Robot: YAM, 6 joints.
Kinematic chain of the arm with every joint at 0, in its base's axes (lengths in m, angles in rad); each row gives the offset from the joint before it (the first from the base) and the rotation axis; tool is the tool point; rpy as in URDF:
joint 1: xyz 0 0 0.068 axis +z
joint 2: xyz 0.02 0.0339 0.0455 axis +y
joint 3: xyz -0.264 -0.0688 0 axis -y
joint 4: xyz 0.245 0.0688 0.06 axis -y
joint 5: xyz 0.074 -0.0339 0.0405 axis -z
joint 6: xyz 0.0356 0 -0.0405 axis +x
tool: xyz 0 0 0 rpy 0 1.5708 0
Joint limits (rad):
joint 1: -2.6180..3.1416
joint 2: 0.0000..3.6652
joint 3: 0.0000..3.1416
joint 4: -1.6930..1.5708
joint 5: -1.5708..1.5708
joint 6: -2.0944..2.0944
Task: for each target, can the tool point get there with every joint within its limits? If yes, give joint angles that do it. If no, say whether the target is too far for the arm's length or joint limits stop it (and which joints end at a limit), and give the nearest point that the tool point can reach.
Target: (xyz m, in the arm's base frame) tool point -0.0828 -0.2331 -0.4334
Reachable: no: joint limits stop it (at a limit: joint 2) | nearest point -0.0829 -0.2333 -0.3803 | short by 0.053 m
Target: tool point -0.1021 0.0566 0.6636
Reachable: yes | joints 2.3802 1.2572 2.0563 0.2534 -0.9772 1.6323
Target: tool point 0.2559 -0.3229 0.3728
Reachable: yes | joints -0.9751 1.7503 1.4723 0.3771 -1.0369 1.7673
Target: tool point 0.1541 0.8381 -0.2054
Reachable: no: too far | nearest point 0.1093 0.5944 -0.1105 | short by 0.265 m
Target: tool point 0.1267 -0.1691 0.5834
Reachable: yes | joints -1.0905 1.3321 1.9114 -0.2263 -1.2875 0.3765
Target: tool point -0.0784 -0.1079 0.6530
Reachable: yes | joints -1.9753 1.2717 2.1001 -0.0455 0.9844 -0.3643
